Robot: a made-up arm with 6 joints. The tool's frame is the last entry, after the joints.
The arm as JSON. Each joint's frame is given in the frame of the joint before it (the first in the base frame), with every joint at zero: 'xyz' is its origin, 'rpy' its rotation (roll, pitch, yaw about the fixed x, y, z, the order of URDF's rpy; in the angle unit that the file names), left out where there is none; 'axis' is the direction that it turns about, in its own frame. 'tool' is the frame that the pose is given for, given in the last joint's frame.
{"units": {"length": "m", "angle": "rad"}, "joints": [
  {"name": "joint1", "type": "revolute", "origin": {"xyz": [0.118, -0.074, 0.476]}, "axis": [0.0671, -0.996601, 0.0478]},
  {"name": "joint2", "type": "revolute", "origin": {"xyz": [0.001, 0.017, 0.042]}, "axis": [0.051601, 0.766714, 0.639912]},
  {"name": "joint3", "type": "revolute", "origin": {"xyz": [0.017, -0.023, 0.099]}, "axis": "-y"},
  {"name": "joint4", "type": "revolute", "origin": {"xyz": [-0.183, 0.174, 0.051]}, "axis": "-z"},
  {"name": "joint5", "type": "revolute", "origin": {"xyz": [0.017, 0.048, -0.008]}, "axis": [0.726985, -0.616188, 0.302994]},
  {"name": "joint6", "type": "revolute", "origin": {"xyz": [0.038, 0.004, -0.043]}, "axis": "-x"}
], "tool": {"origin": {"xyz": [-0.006, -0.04, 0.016], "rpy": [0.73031, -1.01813, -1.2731]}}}
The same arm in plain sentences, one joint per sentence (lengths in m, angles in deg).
The arm has six revolute joints in a row. What follows holds with every joint at zero, and every direction is one of the base frame's.
Joint 1 sits 0.1180 m along +x and 0.0740 m along -y and 0.4760 m along +z from the base frame's origin and rotates about the direction (0.0671, -0.996601, 0.0478).
Joint 2 sits 0.0010 m along +x and 0.0170 m along +y and 0.0420 m along +z from joint 1 and rotates about the direction (0.051601, 0.766714, 0.639912).
Joint 3 sits 0.0170 m along +x and 0.0230 m along -y and 0.0990 m along +z from joint 2 and rotates about -y.
Joint 4 sits 0.1830 m along -x and 0.1740 m along +y and 0.0510 m along +z from joint 3 and rotates about -z.
Joint 5 sits 0.0170 m along +x and 0.0480 m along +y and 0.0080 m along -z from joint 4 and rotates about the direction (0.726985, -0.616188, 0.302994).
Joint 6 sits 0.0380 m along +x and 0.0040 m along +y and 0.0430 m along -z from joint 5 and rotates about -x.
The tool frame, which is the frame that the pose is given for, sits 0.0060 m along -x and 0.0400 m along -y and 0.0160 m along +z from joint 6; its axes are the base frame's turned by roll 41.84, pitch -58.33 and yaw -72.94 deg (as in URDF: about the fixed x, then y, then z).

